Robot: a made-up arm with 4 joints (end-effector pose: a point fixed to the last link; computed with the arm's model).
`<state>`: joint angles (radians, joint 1 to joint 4).
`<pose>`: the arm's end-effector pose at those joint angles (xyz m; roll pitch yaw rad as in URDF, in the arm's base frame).
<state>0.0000 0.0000 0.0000 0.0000</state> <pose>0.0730 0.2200 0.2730 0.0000 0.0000 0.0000</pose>
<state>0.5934 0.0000 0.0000 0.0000</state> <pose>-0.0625 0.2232 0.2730 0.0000 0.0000 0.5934</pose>
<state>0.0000 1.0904 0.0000 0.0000</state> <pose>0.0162 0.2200 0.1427 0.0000 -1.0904 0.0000</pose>
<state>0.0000 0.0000 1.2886 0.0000</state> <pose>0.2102 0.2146 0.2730 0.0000 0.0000 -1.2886</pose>
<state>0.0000 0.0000 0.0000 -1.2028</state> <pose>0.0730 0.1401 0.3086 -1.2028 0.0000 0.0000</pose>
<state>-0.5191 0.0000 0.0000 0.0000</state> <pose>0.1725 0.1548 0.2730 0.0000 0.0000 -0.5191</pose>
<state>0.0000 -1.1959 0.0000 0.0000</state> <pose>0.2273 0.2200 0.2755 0.0000 1.1959 0.0000</pose>
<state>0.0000 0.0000 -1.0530 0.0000</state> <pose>0.0241 0.1160 0.2730 0.0000 0.0000 1.0530</pose>
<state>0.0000 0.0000 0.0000 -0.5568</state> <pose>0.0730 0.1777 0.2771 -0.5568 0.0000 0.0000</pose>
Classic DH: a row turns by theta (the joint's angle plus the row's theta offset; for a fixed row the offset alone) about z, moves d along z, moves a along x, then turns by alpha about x. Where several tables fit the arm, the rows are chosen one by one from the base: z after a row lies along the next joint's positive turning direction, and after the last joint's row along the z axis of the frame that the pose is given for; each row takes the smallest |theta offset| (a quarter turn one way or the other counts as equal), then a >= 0, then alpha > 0; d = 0 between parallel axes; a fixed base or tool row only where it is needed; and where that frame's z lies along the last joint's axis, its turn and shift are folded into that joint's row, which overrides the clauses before.
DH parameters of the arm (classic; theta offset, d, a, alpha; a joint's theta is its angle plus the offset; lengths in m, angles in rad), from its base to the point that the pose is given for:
joint 1: 0 0.161 0.152 1.5708
joint 2: 0 -0.126 -0.014 1.5708
joint 3: -1.5708 -0.188 0.08 -1.5708
joint 4: 0 -0.065 0.014 -1.5708
tool (fixed): -1.5708 -0.076 0 0

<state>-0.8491 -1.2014 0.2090 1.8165</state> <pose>0.4400 -0.0663 0.2837 1.3246 1.1488 -1.3802</pose>
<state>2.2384 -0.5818 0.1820 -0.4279</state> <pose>-0.2534 0.0017 0.2922 -0.5464 0.5710 2.0216</pose>
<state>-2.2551 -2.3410 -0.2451 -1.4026</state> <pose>-0.1131 -0.3244 0.1052 1.4939 0.7703 0.5416</pose>
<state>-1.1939 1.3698 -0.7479 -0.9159</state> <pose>0.0982 0.0304 0.1078 -2.1956 -0.8014 0.1649</pose>
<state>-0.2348 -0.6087 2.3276 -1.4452</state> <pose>0.3068 0.1003 0.2759 -1.9142 -0.4035 -2.4648</pose>
